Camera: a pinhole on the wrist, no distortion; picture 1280 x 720 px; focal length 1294.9 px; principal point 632.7 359.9 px. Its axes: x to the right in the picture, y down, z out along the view. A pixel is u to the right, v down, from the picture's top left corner.
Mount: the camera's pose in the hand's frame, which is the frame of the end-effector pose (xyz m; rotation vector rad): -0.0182 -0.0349 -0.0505 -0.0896 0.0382 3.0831
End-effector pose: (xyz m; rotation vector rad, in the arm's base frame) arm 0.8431 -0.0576 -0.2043 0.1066 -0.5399 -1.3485
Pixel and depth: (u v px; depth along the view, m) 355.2 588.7 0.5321
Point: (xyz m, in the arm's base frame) 0.5321 -0.0291 0.1959
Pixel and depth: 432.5 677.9 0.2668
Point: 0.6638 -0.0329 -0.0472
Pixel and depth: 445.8 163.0 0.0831
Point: 0.8092 -0.0452 -0.1866
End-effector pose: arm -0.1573 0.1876 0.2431 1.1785 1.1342 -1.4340
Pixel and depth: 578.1 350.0 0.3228
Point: -0.2149 -0.0749 0.2990
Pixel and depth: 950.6 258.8 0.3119
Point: -0.1769 -0.0535 0.3817
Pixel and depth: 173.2 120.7 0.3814
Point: -0.1748 -0.1590 0.1799
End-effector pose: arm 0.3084 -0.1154 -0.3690 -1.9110 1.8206 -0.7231
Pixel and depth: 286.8 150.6 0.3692
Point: 0.4854 -0.1996 -0.6341
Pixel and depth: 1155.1 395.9 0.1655
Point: 0.3998 -0.0260 -0.4455
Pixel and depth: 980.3 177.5 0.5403
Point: 0.5501 0.0389 -0.8009
